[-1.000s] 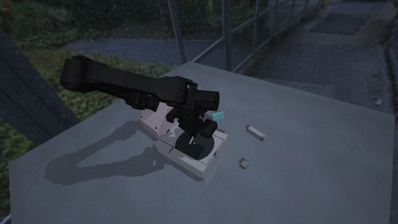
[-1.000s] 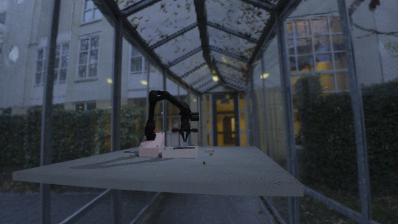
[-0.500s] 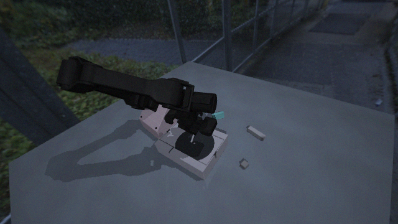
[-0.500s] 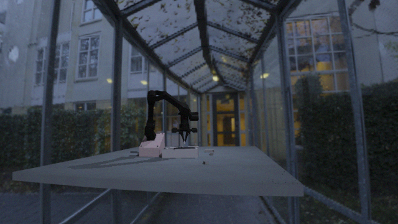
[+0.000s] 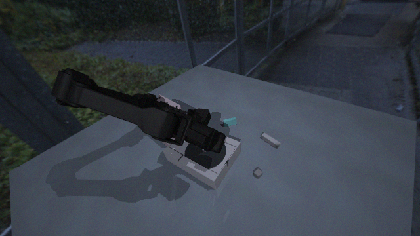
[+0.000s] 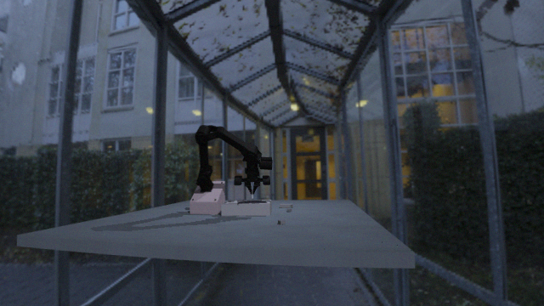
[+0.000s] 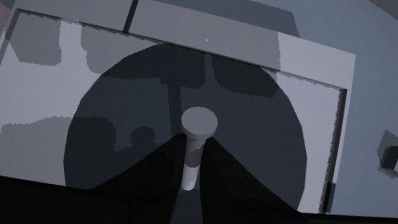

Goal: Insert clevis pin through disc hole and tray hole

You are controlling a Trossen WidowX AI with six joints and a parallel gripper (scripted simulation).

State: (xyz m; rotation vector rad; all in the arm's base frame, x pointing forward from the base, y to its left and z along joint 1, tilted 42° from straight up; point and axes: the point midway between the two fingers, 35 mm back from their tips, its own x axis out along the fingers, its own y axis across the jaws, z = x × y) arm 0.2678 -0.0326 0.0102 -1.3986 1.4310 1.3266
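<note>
The steel clevis pin lies 1 cm to the right of my gripper tip. The rest, counted from my gripper tip: dark aluminium disc 5 cm below, 1 cm to the right; then teal block 21 cm to the left, 8 cm below, 4 cm behind; then rimmed steel tray 6 cm below, 2 cm behind, 1 cm to the right.
</note>
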